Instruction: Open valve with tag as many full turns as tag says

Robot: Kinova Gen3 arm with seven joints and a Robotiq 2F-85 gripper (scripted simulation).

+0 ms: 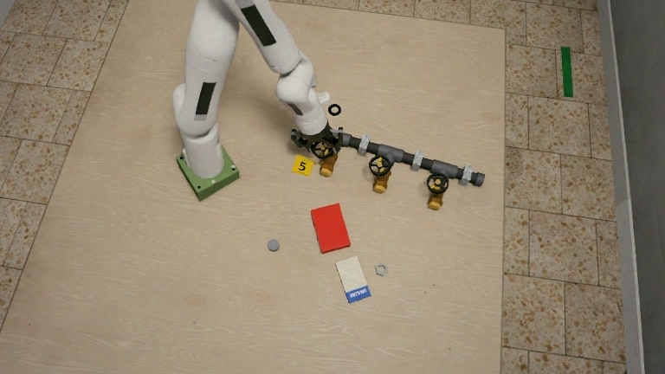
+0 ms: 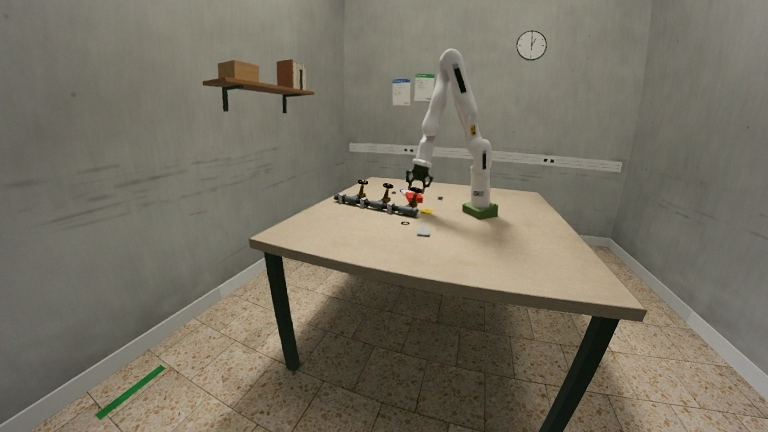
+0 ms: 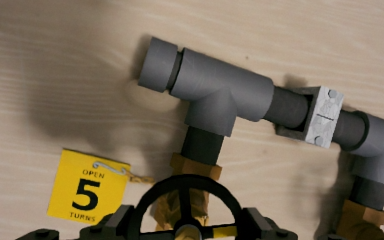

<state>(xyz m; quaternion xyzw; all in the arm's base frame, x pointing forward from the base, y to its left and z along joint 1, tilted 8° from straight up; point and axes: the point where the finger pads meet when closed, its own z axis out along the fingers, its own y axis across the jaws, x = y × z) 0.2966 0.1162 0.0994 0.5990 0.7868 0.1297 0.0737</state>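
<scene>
Right now my hand is 6 cm past the yellow tag, 1 cm to the left of it and 11 cm above it. The rest, counted from my hand: blue card 19 cm ahead, 29 cm to the right, 10 cm below; then red block 8 cm ahead, 18 cm to the right, 10 cm below; then grey disc 5 cm behind, 27 cm to the right, 10 cm below.
</scene>
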